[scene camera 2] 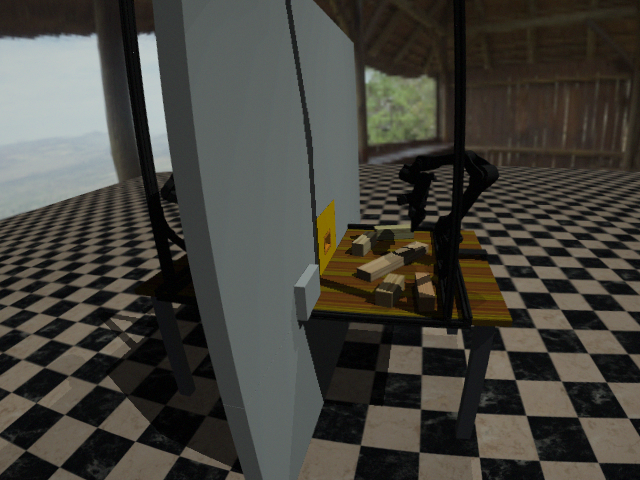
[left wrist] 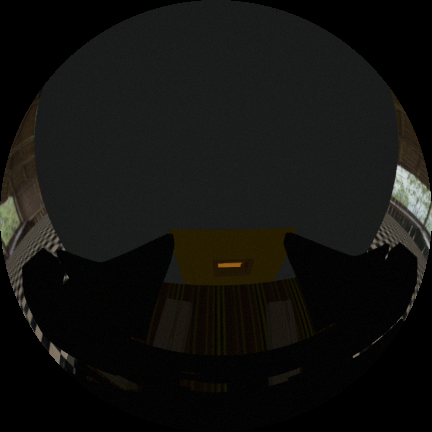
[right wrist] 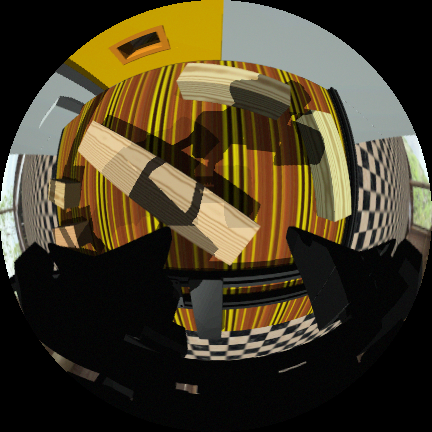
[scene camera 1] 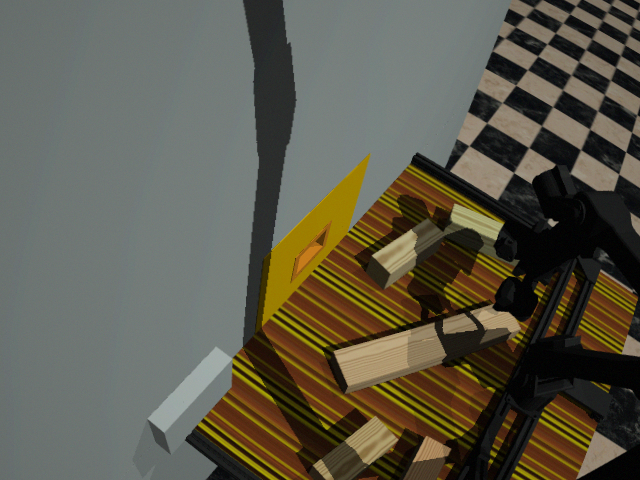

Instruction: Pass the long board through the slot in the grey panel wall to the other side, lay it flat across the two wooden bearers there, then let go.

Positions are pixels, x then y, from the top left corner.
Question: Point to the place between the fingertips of my right gripper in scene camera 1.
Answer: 504, 291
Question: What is my left gripper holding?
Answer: Nothing.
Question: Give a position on a grey panel wall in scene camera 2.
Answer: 261, 116
